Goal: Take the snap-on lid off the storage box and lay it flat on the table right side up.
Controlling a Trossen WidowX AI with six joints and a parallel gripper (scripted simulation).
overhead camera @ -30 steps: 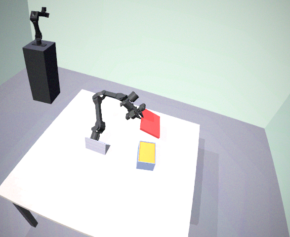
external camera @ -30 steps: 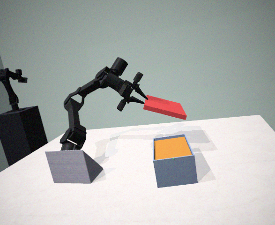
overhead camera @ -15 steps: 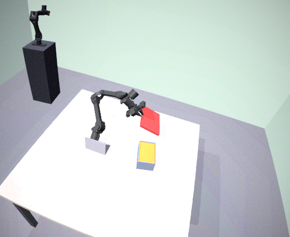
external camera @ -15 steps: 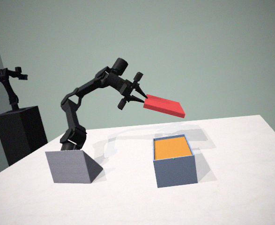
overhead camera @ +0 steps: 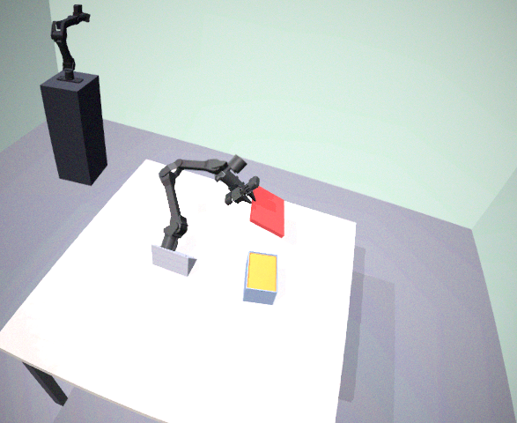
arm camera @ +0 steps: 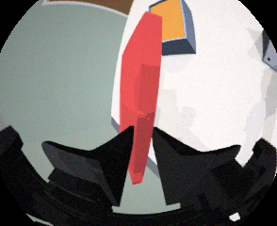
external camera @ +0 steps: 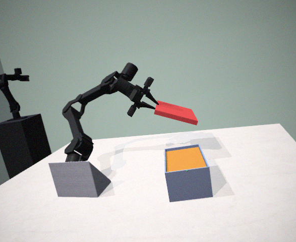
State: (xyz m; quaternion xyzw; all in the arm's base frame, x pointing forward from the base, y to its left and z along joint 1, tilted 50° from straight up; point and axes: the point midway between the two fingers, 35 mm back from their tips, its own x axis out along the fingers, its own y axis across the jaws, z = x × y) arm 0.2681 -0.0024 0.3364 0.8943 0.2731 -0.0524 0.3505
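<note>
Now: gripper tip 70 mm short of the red lid, 10 mm to the right of it and 30 mm above it. The rest, counted from my gripper tip: blue-grey storage box: 100 mm ahead, 270 mm to the right, 180 mm below.
</note>
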